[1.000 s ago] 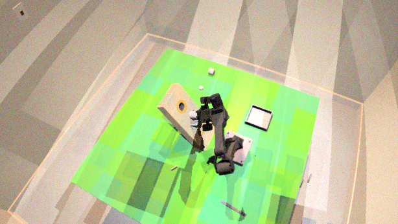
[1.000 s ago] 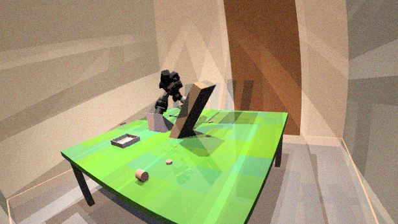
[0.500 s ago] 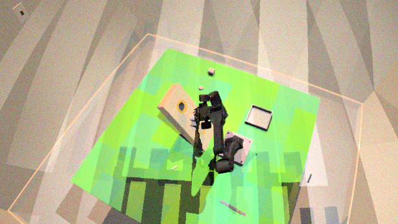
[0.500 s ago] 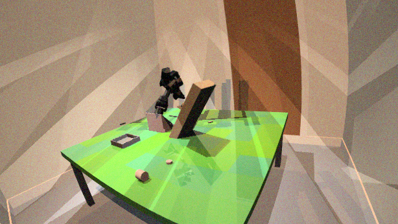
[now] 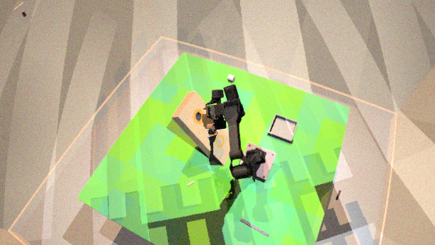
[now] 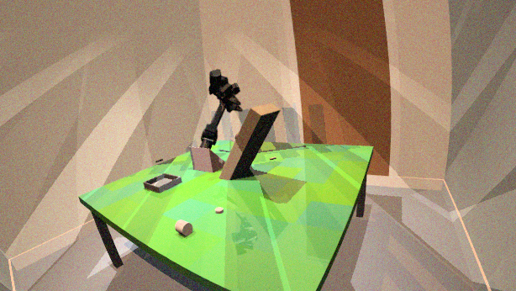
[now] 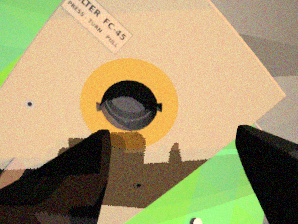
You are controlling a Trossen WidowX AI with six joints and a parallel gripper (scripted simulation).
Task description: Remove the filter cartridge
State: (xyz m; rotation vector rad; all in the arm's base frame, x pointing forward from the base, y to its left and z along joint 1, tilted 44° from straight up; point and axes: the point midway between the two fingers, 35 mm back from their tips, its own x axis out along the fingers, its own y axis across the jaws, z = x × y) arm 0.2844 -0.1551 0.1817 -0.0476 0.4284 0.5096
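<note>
Now: gripper tip 3 cm past the round filter cartridge and 14 cm above it. The rest, counted from my gripper tip: tan service panel: 2 cm ahead, 16 cm below; then small disc: 12 cm ahead, 35 cm to the right, 33 cm below; then short stick: 3 cm behind, 27 cm to the left, 33 cm below.
</note>
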